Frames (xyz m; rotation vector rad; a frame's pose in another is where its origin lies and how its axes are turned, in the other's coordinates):
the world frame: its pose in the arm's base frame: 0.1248 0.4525 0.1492 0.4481 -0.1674 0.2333
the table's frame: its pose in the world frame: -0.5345 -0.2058 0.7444 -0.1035 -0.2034 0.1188
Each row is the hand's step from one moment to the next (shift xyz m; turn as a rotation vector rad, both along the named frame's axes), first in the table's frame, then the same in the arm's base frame.
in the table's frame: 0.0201 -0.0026 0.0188 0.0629 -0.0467 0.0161
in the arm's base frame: 0.0124 -0.0056 0.0241 0.0662 -0.0352 0.0279
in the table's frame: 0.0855 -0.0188 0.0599 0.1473 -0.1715 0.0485
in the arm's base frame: 0.0620 -0.0229 0.0830 0.1729 -0.1424 0.0572
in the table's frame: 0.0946 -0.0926 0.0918 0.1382 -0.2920 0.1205
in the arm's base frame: 0.0851 -0.0997 0.0937 0.1830 -0.2806 0.0815
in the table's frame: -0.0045 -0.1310 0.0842 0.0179 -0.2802 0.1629
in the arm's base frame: 0.0138 -0.1515 0.0338 0.0593 -0.3115 0.0694
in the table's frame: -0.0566 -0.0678 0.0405 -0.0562 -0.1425 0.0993
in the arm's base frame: -0.0396 -0.0883 -0.0085 -0.0326 -0.1783 0.0213
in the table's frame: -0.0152 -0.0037 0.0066 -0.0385 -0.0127 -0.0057
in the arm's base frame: -0.0142 -0.0090 -0.0019 -0.0276 -0.0170 -0.0250
